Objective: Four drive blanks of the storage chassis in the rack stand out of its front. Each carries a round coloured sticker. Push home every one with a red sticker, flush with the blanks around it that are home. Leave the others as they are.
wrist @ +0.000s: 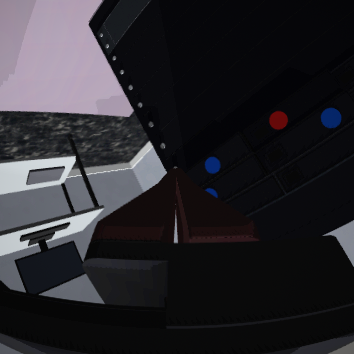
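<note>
My gripper point(175, 176) is shut and empty, its tips at the middle of the wrist view, in front of the left part of the dark storage chassis point(295, 192). One blank with a red sticker point(278, 120) shows to the upper right of the tips. A blue sticker point(331, 118) is to the right of the red one. A second blue sticker point(212, 165) is just right of the tips. A third blue sticker point(210, 192) is below that one, partly hidden by the right finger. The chassis front is very dark, and how far each blank stands out is hard to tell.
The rack's side edge point(122, 30) with a line of bright holes runs from the upper left down to the tips. At the left are a white shelf-like panel point(15, 178), dark posts point(84, 170) and a dark monitor-like screen point(50, 268). A speckled dark band point(60, 137) lies behind.
</note>
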